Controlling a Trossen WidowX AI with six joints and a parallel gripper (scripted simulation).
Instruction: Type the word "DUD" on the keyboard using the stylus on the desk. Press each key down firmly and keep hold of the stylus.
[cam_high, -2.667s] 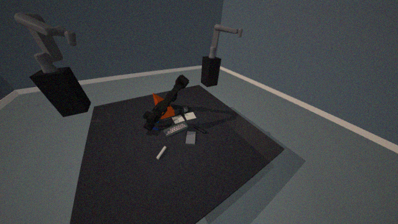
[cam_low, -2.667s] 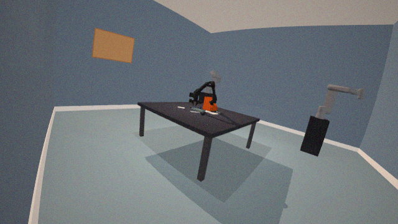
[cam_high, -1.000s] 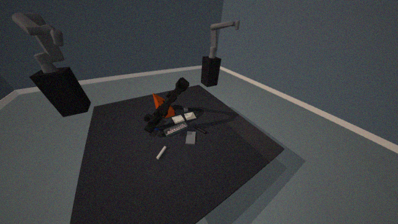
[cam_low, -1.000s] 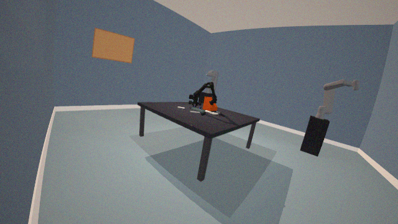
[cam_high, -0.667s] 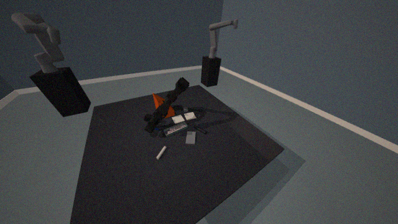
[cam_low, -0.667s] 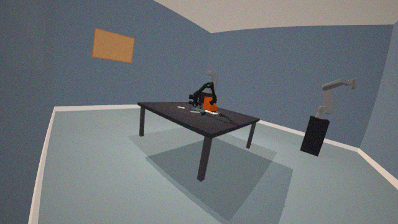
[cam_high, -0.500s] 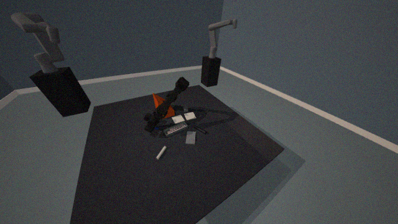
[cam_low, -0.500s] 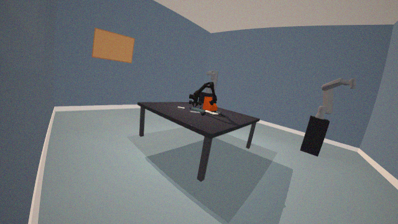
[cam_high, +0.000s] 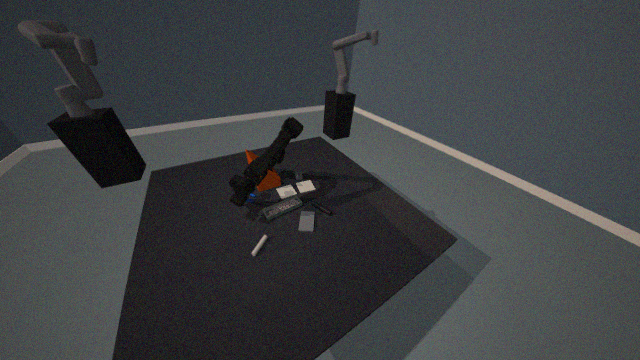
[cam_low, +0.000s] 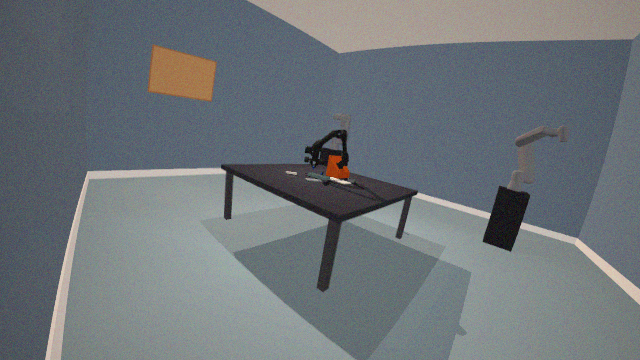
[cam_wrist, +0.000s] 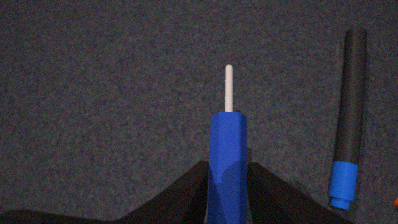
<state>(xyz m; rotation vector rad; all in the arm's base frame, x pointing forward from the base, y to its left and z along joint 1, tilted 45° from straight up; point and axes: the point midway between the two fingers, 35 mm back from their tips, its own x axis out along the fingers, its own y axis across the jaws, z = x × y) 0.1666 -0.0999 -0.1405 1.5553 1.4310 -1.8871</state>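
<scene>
Right now the blue stylus is 10 mm to the right of my gripper tip and 10 mm behind it. Also, from my gripper tip: white stylus tip 30 mm to the right, 30 mm behind; d key 240 mm to the left, 100 mm ahead, 40 mm below; u key 190 mm to the left, 130 mm ahead, 40 mm below.
</scene>
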